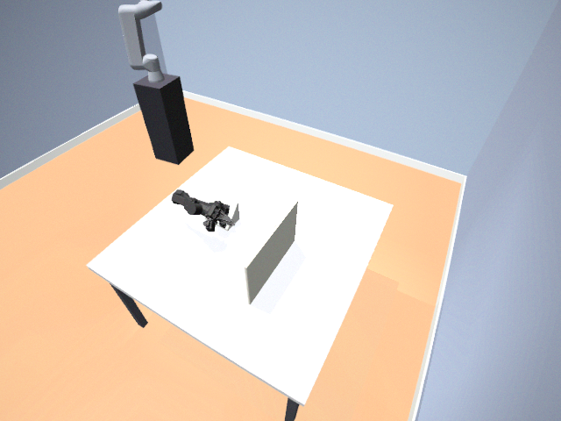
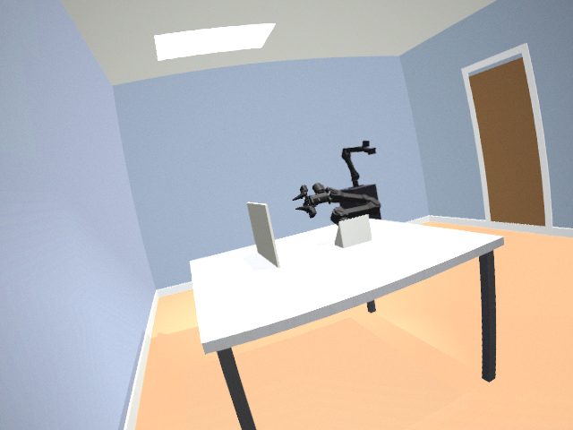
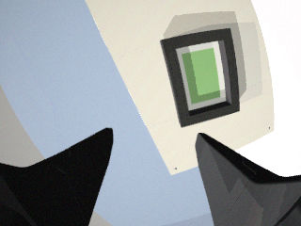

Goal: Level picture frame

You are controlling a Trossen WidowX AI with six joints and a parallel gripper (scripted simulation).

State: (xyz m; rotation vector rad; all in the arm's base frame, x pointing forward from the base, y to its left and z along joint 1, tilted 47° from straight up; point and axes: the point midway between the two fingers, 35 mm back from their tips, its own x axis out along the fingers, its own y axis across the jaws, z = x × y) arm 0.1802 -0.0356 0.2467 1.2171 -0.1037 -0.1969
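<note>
My gripper tip is 20 cm short of the picture frame, 9 cm above it and 1 cm to the right of it. Also, from my gripper tip: cream wall panel (21 cm ahead, 10 cm below, 1 cm to the right).
</note>
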